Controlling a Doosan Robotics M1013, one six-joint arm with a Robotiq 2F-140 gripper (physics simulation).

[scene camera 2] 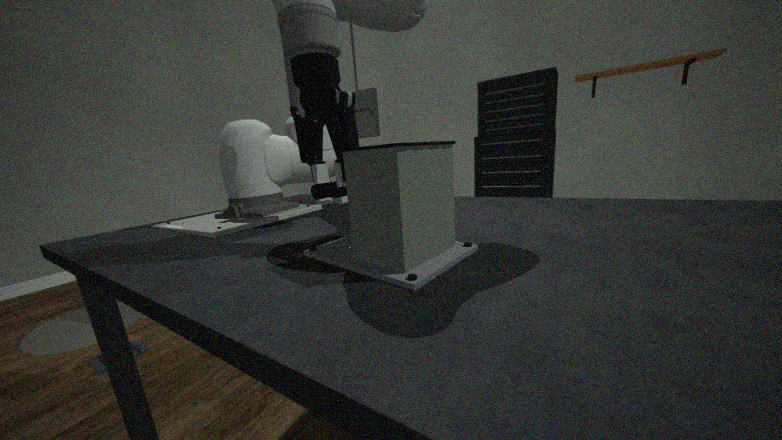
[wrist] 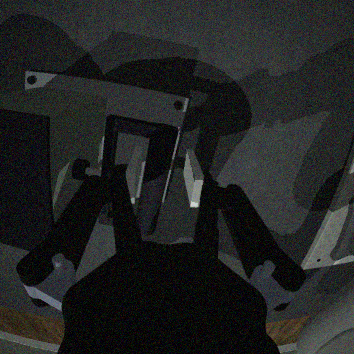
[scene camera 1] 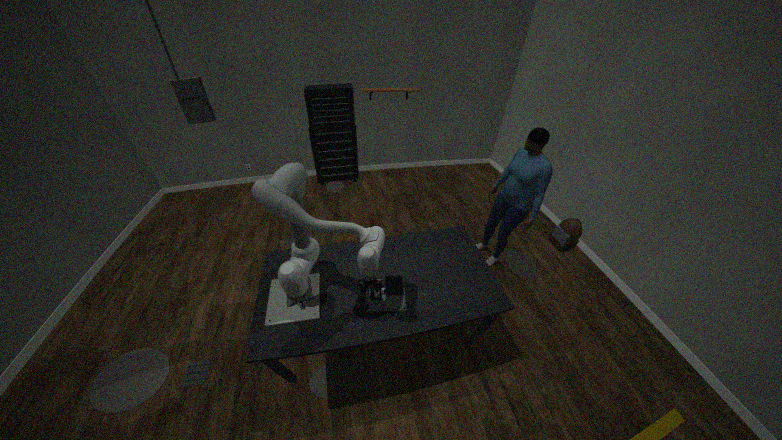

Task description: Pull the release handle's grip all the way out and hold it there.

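The release handle's housing is a pale box [scene camera 2: 426, 207] with a dark top [scene camera 1: 394, 285] [wrist: 25, 175], on a bolted base plate [scene camera 2: 437, 264] [wrist: 142, 106]. Its black grip [scene camera 2: 324, 190] [wrist: 161, 150] is the outer bar of a rectangular loop on the side towards the arm's base. My gripper [scene camera 1: 376, 291] [scene camera 2: 330, 174] [wrist: 163, 159] points down over it, partly open. In the wrist view one fingertip shows over the loop's opening and the other beyond the grip, so the bar lies between them; neither finger is seen clamped on it. The housing hides part of the gripper in scene camera 2.
The dark table [scene camera 1: 437, 262] [scene camera 2: 601, 306] carries the arm's white mounting plate [scene camera 1: 276, 311] [scene camera 2: 191, 224] [wrist: 330, 240]. A black knob [wrist: 80, 169] sticks out by the housing, beside one finger. A person in blue [scene camera 1: 524, 175] stands past the table's far right corner.
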